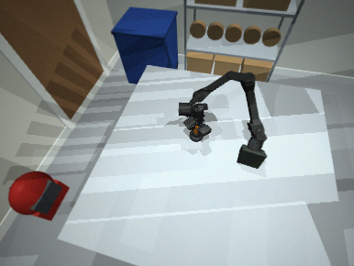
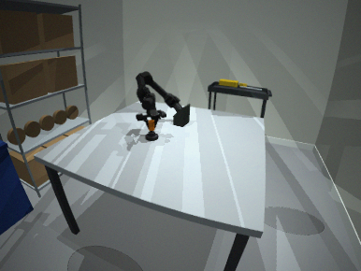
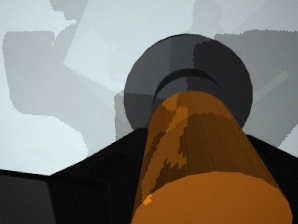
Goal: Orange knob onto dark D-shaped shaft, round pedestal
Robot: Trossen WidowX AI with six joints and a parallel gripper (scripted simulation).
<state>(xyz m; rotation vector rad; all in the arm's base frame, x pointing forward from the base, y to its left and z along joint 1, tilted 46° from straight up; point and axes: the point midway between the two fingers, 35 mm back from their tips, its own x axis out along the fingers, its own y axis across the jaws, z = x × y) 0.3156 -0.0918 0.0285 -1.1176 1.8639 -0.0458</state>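
The orange knob is 2 cm above my gripper tip. From my gripper tip the other things lie so: dark round pedestal: 4 cm below.
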